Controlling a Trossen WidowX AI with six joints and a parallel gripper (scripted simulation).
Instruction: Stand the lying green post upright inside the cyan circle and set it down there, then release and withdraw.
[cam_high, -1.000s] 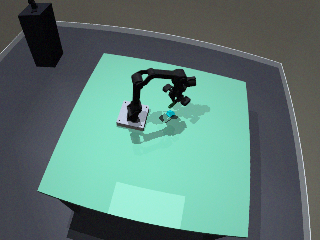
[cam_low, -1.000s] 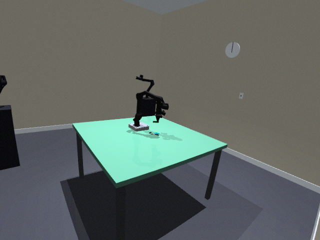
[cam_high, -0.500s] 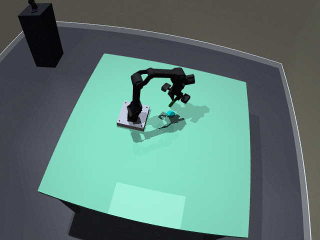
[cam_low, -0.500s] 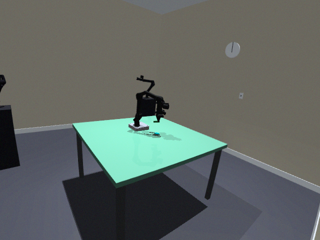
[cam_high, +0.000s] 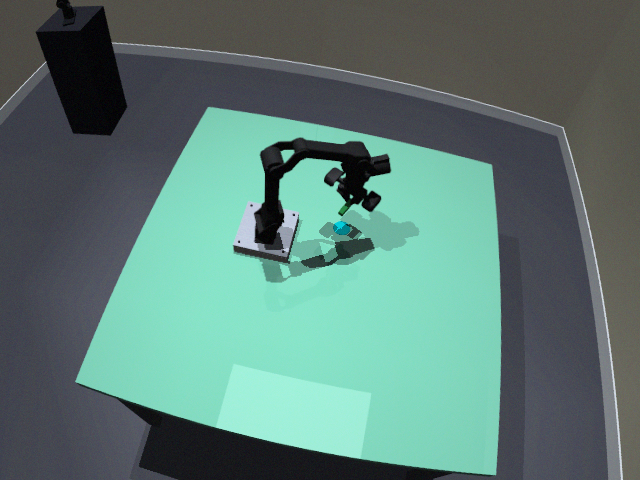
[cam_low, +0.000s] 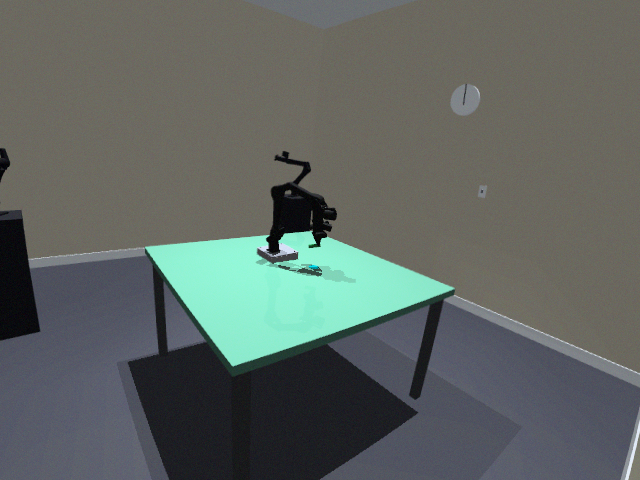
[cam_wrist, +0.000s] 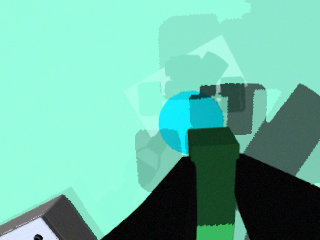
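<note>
Right now the cyan circle is 13 cm below my gripper tip, 1 cm to the right of it and 1 cm behind it. Round my gripper tip: green post (2 cm to the right, 1 cm behind).
</note>
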